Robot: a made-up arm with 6 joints. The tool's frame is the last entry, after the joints.
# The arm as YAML. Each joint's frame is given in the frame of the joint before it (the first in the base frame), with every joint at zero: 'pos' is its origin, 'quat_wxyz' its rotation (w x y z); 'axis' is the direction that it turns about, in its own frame. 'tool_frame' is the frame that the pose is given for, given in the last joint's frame.
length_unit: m
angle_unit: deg
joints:
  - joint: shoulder
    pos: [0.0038, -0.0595, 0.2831]
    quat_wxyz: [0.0, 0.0, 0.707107, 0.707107]
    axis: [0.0, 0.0, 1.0]
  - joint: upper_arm
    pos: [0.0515, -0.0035, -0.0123]
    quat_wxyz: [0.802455, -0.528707, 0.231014, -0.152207]
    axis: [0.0, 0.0, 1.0]
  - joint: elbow
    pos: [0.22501, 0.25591, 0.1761]
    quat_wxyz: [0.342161, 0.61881, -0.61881, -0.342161]
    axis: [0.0, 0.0, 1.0]
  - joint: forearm
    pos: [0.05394, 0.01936, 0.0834]
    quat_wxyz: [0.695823, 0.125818, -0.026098, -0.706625]
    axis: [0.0, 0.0, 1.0]
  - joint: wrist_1
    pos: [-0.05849, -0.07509, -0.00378]
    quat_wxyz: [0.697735, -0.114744, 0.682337, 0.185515]
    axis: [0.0, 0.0, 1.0]
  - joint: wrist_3
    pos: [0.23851, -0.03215, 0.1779]
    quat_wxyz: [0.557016, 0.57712, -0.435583, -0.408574]
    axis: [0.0, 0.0, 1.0]
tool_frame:
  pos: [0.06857, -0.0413, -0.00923]
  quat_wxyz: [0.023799, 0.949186, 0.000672, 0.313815]
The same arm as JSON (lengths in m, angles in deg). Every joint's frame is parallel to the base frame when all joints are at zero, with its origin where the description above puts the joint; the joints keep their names.
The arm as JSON. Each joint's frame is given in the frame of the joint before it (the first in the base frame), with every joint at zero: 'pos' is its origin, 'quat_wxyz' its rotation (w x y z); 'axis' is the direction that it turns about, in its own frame. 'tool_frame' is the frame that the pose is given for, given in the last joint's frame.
{"length_unit": "m", "angle_unit": "deg", "joints": [
  {"joint": "shoulder", "pos": [0.0038, -0.0595, 0.2831], "quat_wxyz": [1.0, 0.0, 0.0, 0.0], "axis": "+y"},
  {"joint": "upper_arm", "pos": [-0.0515, -0.0123, -0.0035], "quat_wxyz": [1.0, 0.0, 0.0, 0.0], "axis": [-0.531703, 0.334202, 0.778204]},
  {"joint": "elbow", "pos": [-0.2842, -0.2235, 0.1281], "quat_wxyz": [1.0, 0.0, 0.0, 0.0], "axis": "+x"},
  {"joint": "forearm", "pos": [0.0834, 0.0572, -0.0035], "quat_wxyz": [1.0, 0.0, 0.0, 0.0], "axis": [0.966977, -0.251294, -0.042499]},
  {"joint": "wrist_1", "pos": [-0.0113, -0.0427, 0.0844], "quat_wxyz": [1.0, 0.0, 0.0, 0.0], "axis": "-z"},
  {"joint": "wrist_3", "pos": [-0.2352, 0.051, -0.1779], "quat_wxyz": [1.0, 0.0, 0.0, 0.0], "axis": [0.801907, -0.595706, 0.0456]}
], "tool_frame": {"pos": [-0.0501, -0.0489, 0.0399], "quat_wxyz": [0.5, 0.499999, -0.500001, -0.5]}}

